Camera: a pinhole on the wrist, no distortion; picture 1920 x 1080 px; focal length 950.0 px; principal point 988.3 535.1 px. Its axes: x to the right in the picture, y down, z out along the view. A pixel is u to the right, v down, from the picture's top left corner.
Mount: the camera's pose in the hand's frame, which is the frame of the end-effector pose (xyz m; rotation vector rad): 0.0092 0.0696 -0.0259 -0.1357 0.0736 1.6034
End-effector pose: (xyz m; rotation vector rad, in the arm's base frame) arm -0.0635 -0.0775 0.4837 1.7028 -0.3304 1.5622
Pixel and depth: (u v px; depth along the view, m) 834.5 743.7 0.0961
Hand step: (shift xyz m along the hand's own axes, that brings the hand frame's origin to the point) -0.0154 0.0660 0.0706
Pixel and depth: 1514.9 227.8 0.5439
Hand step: 0.1525 0.4464 0.4792
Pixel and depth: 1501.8 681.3 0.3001
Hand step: -0.0547 0.2680 0.2481
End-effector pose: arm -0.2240 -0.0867 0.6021 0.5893 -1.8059 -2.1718
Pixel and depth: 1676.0 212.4 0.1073
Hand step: 0.0386 0.1620 0.0714
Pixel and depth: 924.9 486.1 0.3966
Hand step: 0.0140 0.0963 0.3712
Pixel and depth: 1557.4 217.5 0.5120
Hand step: 0.1488 0.4472 0.4468
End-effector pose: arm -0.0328 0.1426 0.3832 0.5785 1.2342 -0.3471
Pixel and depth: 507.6 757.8 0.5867
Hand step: -0.1428 -0.1525 0.5896
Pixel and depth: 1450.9 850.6 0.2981
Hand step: -0.1068 0.2488 0.2464
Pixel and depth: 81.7 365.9 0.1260
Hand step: 0.0303 -0.0321 0.1157
